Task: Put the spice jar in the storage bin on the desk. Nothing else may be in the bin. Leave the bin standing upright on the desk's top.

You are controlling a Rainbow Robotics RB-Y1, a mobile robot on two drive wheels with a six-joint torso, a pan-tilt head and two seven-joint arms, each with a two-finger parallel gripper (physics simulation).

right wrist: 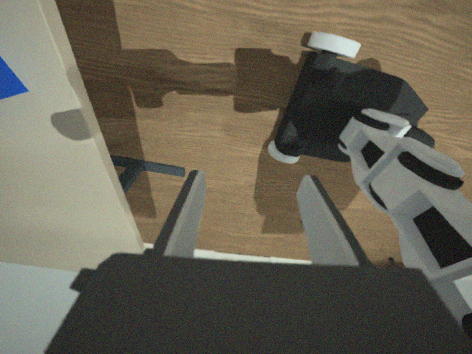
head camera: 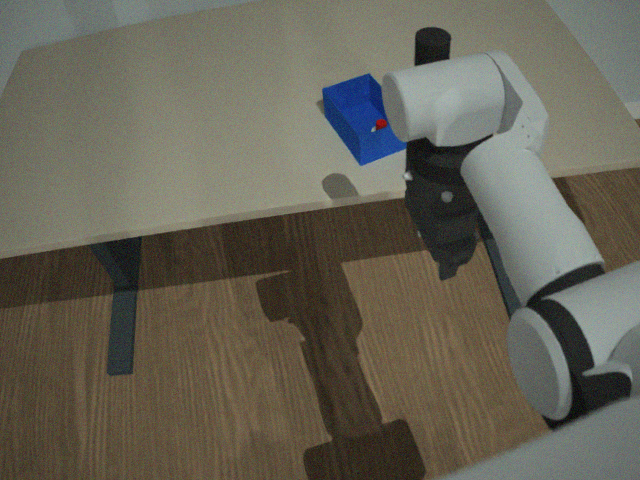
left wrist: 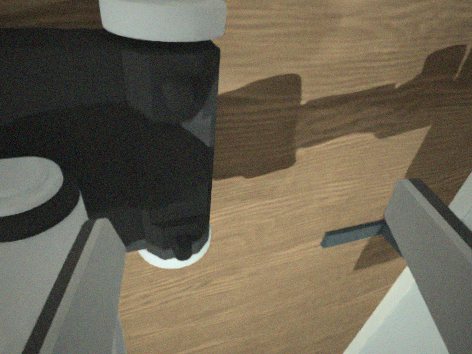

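Observation:
The blue storage bin stands upright on the desk; a corner of the bin shows at the left edge of the right wrist view. The spice jar, with a red cap and a pale body, is inside the bin near its front end, partly hidden by the bin's wall. No other item shows in the visible part of the bin. My right gripper is open and empty, pointing down in front of the desk's front edge, apart from the bin. My left gripper is wide open and empty.
My right arm hides the bin's right side in the head camera view. A dark desk leg stands below the desk top. My black wheeled base stands on the wooden floor.

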